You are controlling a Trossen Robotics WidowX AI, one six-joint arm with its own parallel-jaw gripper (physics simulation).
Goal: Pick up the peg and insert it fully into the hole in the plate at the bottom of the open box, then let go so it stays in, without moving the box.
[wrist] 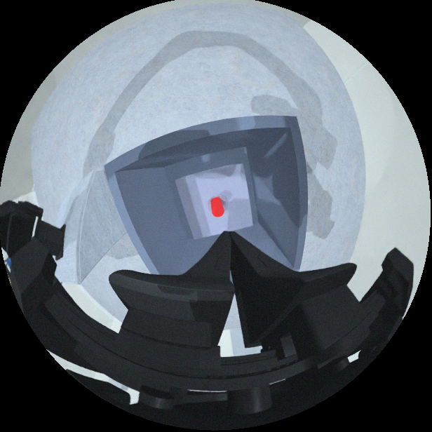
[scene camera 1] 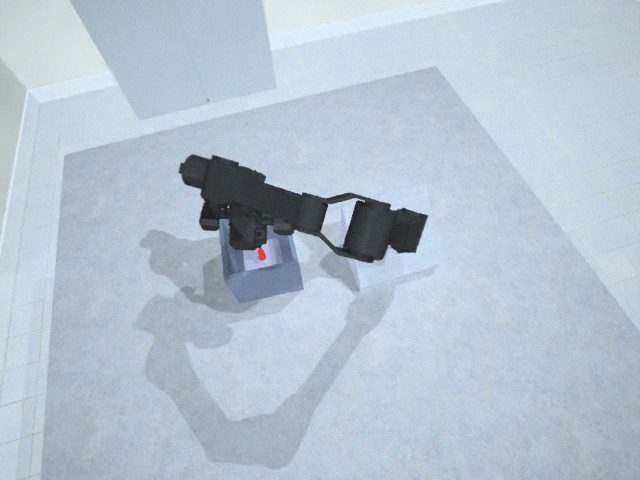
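The red peg (scene camera 1: 262, 254) (wrist: 217, 207) stands at the hole in the pale plate (scene camera 1: 273, 249) (wrist: 240, 212) at the bottom of the open box. How deep it sits, and whether it leans slightly, I cannot tell. The blue-grey box (scene camera 1: 266, 281) (wrist: 142, 210) is upright on the grey surface. My gripper (wrist: 227, 236) is shut with nothing between its fingertips. It is above the box, apart from the peg, with its tips beside the peg in the wrist view. In the scene view the arm hides the fingertips and the far part of the box.
The black arm (scene camera 1: 279, 198) reaches across from a pale block (scene camera 1: 398, 263) to the right of the box. The box walls rise around the plate. The grey mat (scene camera 1: 491, 335) lies under both. A pale grey panel (scene camera 1: 186, 51) stands at the back left by the wall.
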